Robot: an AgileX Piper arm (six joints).
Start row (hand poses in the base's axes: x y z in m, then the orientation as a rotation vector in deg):
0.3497, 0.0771, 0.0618, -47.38, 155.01, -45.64
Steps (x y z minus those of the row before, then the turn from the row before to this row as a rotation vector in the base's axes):
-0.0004, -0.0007, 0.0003, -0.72, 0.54, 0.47
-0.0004, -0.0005, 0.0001, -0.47, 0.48, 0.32
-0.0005, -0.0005, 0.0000, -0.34, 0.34, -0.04
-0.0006, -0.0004, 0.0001, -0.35, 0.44, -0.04
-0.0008, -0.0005, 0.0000, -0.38, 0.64, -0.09
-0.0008, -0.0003, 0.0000, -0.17, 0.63, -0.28
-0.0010, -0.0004, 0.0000, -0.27, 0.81, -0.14
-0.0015, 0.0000, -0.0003, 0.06, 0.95, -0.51
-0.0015, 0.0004, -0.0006, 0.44, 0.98, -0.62
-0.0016, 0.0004, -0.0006, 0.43, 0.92, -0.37
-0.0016, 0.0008, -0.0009, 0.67, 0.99, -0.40
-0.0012, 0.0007, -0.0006, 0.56, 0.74, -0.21
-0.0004, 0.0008, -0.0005, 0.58, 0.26, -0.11
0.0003, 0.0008, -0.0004, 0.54, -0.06, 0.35
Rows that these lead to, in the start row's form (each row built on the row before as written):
0.3493, 0.0764, 0.0621, -48.48, 155.05, -46.45
0.3489, 0.0759, 0.0622, -49.30, 155.17, -46.95
0.3484, 0.0754, 0.0622, -49.54, 155.43, -47.37
0.3478, 0.0750, 0.0623, -49.84, 155.77, -47.79
0.3470, 0.0745, 0.0623, -50.22, 156.31, -48.22
0.3462, 0.0742, 0.0623, -50.31, 157.00, -48.38
0.3452, 0.0738, 0.0623, -50.71, 157.73, -48.63
0.3437, 0.0738, 0.0620, -50.67, 158.89, -48.43
0.3422, 0.0742, 0.0614, -50.44, 160.22, -47.67
0.3406, 0.0746, 0.0608, -50.49, 161.33, -46.89
0.3390, 0.0754, 0.0599, -50.51, 162.55, -45.73
0.3378, 0.0761, 0.0593, -50.63, 163.41, -44.76
0.3374, 0.0769, 0.0588, -50.58, 163.78, -43.85
0.3377, 0.0777, 0.0584, -50.95, 163.56, -43.02

